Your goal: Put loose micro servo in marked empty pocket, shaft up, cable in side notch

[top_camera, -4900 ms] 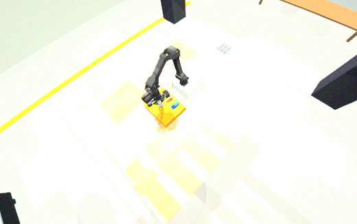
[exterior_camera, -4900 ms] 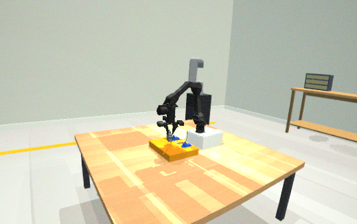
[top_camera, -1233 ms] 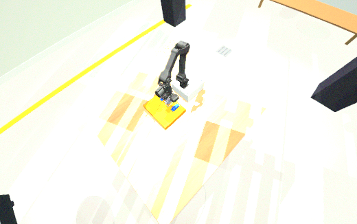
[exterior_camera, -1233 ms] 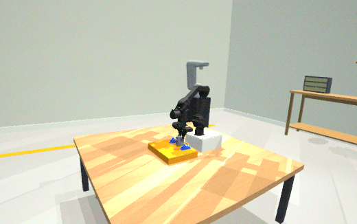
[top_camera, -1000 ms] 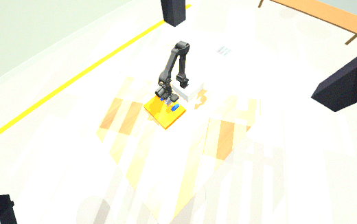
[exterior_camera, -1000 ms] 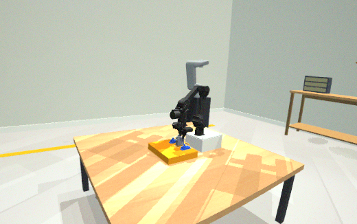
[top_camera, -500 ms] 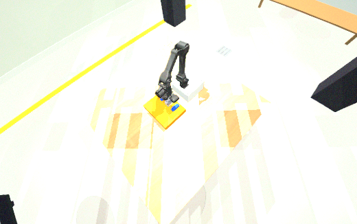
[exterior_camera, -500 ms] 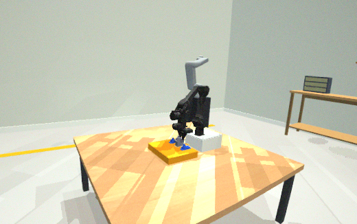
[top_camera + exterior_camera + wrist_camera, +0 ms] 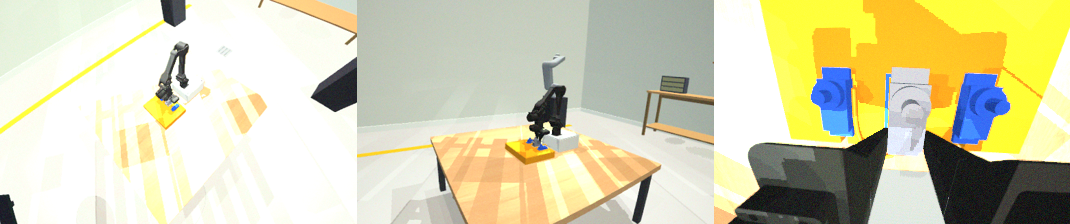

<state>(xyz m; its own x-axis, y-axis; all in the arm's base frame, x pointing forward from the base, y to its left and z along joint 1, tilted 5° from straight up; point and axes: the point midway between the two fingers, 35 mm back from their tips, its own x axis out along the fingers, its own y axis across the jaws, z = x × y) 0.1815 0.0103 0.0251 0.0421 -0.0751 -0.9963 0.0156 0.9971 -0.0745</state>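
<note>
Right now the deck is 120 mm ahead of my gripper tip and 60 mm below it.
</note>
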